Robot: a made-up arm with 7 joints. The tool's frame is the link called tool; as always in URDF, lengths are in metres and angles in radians. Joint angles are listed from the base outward.
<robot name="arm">
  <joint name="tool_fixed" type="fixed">
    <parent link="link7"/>
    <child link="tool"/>
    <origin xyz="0 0 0" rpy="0 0 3.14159"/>
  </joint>
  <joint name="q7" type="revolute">
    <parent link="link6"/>
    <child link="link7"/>
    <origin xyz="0 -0.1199 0" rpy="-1.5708 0 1.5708"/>
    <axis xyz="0 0 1"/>
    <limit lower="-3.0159" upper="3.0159"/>
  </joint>
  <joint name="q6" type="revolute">
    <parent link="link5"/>
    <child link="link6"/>
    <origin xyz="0 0 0" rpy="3.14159 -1.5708 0"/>
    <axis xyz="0 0 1"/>
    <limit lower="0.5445" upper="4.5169"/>
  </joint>
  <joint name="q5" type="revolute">
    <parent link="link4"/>
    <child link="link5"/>
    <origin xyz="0.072 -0.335 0" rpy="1.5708 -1.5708 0"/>
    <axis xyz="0 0 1"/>
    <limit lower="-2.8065" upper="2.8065"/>
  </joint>
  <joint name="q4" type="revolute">
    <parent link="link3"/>
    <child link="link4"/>
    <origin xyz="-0.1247 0 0" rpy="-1.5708 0 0"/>
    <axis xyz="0 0 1"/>
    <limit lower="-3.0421" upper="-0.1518"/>
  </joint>
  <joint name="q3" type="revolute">
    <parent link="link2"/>
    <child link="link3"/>
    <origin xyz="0 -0.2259 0" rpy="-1.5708 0 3.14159"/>
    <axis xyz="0 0 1"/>
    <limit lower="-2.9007" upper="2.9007"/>
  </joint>
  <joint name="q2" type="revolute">
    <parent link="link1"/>
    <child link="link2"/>
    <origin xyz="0 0 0" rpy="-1.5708 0 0"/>
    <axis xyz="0 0 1"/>
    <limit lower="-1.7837" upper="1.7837"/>
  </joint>
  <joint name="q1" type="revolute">
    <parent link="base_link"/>
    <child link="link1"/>
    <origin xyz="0 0 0.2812"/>
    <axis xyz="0 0 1"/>
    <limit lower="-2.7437" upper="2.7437"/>
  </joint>
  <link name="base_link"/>
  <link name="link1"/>
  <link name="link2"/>
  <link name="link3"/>
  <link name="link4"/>
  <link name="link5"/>
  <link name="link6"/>
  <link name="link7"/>
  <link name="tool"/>
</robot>
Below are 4 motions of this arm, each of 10 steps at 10 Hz.
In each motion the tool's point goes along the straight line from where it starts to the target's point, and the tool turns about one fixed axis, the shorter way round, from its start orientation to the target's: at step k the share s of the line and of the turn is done. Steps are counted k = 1, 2, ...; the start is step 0. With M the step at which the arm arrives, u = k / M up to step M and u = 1 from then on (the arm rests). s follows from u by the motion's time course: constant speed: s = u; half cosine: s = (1 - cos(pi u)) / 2; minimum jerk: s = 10 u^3 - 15 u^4 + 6 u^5.
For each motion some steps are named. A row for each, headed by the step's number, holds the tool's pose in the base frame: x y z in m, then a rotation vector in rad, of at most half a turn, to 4 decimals.
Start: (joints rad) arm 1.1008 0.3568 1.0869 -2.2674 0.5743 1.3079 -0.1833
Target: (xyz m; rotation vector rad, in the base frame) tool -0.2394 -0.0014 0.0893 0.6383 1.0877 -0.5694
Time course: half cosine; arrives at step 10
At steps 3, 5, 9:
3: -0.2983 0.2990 0.1604 0.7994 1.7668 -1.4560
5: -0.2765 0.1878 0.1341 0.7522 1.5245 -1.1168
9: -0.2412 0.0079 0.0915 0.6447 1.1097 -0.5954

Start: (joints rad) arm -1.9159 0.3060 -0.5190 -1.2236 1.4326 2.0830 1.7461
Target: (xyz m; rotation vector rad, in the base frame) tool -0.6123 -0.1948 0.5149 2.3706 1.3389 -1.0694
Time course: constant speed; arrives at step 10
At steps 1, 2, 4, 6, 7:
1: -0.4803 -0.3768 0.5790 1.2951 1.4893 -1.0150
2: -0.4950 -0.3566 0.5719 1.4121 1.4870 -1.0289
4: -0.5243 -0.3161 0.5576 1.6482 1.4726 -1.0514
6: -0.5536 -0.2757 0.5434 1.8871 1.4441 -1.0663
7: -0.5683 -0.2555 0.5363 2.0073 1.4241 -1.0705

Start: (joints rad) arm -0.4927 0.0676 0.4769 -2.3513 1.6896 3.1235 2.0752
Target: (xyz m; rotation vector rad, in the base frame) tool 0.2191 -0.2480 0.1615 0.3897 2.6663 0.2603
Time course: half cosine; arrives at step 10
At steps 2, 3, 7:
2: 0.3863 -0.1376 0.2713 0.7383 2.3461 0.3296
3: 0.3658 -0.1511 0.2578 0.6987 2.3875 0.3220
7: 0.2572 -0.2228 0.1865 0.4741 2.5971 0.2776

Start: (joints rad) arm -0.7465 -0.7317 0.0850 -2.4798 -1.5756 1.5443 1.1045
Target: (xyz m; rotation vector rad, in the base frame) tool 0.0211 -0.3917 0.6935 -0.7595 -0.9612 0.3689
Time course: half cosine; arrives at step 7
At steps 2, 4, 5, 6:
2: 0.2629 -0.2735 0.5545 0.6920 -1.1171 0.2245
4: 0.1369 -0.3351 0.6270 -0.0682 -1.0816 0.3131
5: 0.0772 -0.3643 0.6613 -0.4261 -1.0300 0.3450
6: 0.0358 -0.3845 0.6850 -0.6721 -0.9812 0.3632

